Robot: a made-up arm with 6 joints. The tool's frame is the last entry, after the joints. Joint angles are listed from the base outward. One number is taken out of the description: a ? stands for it. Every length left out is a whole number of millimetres.
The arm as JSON. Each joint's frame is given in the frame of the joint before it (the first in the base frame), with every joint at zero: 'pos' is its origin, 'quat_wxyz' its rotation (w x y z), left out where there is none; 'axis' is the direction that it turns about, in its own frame. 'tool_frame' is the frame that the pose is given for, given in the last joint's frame.
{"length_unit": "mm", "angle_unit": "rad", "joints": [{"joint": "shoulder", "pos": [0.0, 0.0, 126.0], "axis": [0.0, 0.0, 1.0]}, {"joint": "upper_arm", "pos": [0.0, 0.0, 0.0], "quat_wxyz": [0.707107, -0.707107, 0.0, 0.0], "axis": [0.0, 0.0, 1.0]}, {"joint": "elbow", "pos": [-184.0, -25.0, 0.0], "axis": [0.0, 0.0, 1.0]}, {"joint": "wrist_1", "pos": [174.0, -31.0, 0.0], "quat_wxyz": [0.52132, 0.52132, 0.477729, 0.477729], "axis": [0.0, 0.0, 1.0]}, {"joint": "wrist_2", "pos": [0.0, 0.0, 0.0], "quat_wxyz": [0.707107, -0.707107, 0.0, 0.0], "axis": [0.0, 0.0, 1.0]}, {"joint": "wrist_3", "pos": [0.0, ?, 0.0], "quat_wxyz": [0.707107, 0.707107, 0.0, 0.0], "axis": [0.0, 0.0, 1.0]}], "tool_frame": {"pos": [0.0, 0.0, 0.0], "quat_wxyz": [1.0, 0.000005, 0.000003, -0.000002]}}
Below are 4 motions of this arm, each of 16 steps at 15 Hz.
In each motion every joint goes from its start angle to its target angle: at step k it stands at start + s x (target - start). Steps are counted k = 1, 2, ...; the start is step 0. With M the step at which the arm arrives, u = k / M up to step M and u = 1 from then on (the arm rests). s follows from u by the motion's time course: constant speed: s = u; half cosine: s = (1 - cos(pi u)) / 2; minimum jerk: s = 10 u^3 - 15 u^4 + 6 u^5.
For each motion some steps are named. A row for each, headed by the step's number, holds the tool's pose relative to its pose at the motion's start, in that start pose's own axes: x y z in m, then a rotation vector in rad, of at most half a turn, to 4 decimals.
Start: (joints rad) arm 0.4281 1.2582 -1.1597 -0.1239 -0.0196 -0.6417
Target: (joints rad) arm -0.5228 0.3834 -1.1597 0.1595 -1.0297 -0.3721
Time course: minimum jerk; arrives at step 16
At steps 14, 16:
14: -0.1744 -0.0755 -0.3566 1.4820 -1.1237 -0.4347
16: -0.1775 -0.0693 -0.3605 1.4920 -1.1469 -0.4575

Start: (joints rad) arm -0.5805 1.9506 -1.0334 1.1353 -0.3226 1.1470
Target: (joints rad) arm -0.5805 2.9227 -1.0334 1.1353 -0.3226 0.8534
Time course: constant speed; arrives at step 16
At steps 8, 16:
8: -0.0857 -0.1256 0.0466 0.3806 -0.2703 -0.2838
16: -0.1917 -0.2413 0.0200 0.8049 -0.4870 -0.5512

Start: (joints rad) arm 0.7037 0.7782 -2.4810 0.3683 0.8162 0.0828
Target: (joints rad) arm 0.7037 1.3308 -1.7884 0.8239 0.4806 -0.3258
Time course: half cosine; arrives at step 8
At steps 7, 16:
7: 0.3181 -0.1267 0.0911 0.2050 0.7136 0.3210
16: 0.3315 -0.1309 0.0878 0.2213 0.7402 0.3340

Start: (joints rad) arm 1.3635 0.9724 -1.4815 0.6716 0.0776 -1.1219
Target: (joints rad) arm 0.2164 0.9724 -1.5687 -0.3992 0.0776 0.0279
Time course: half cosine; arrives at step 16
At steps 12, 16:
12: 0.0079 -0.1526 -0.0735 0.8325 0.3170 -0.4631
16: -0.0029 -0.1688 -0.0953 0.9738 0.3563 -0.5535

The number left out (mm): -143.0
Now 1 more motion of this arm.
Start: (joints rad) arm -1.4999 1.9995 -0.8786 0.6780 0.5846 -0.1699
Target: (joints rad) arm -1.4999 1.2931 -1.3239 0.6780 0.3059 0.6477
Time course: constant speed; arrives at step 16
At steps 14, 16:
14: -0.0658 0.1119 -0.2601 -0.7580 -0.8963 0.3445
16: -0.0499 0.1198 -0.3060 -0.9262 -0.9736 0.3731

